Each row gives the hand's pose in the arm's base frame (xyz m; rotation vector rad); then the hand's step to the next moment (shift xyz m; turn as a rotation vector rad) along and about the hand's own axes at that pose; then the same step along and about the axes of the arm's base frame.
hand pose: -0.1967 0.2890 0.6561 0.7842 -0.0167 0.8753
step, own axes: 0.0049 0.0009 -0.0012 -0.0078 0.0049 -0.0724
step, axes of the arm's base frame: 0.0023 0.0044 0.0012 -0.0297 0.0416 -0.0521
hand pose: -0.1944 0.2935 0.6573 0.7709 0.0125 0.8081
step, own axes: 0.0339 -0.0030 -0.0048 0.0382 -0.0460 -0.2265
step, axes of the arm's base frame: 0.0245 0.0238 0.0038 -0.0091 0.1443 -0.1843
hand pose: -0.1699 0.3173 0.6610 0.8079 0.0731 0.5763
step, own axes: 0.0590 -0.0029 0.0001 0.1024 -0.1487 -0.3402
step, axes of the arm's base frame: 0.0512 0.0286 0.0070 0.0609 0.1963 -0.3257
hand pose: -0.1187 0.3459 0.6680 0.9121 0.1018 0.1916
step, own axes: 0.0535 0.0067 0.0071 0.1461 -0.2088 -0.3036
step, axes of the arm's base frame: 0.0527 0.0096 0.0093 0.1171 0.1411 -0.3514
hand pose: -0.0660 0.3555 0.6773 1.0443 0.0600 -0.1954
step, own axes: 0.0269 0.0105 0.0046 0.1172 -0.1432 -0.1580
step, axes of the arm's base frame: 0.0282 -0.0024 0.0074 0.0948 0.0512 -0.2182
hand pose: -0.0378 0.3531 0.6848 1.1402 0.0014 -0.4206
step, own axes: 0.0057 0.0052 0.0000 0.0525 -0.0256 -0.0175
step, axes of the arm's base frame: 0.0069 0.0000 0.0034 0.0438 -0.0105 -0.0411
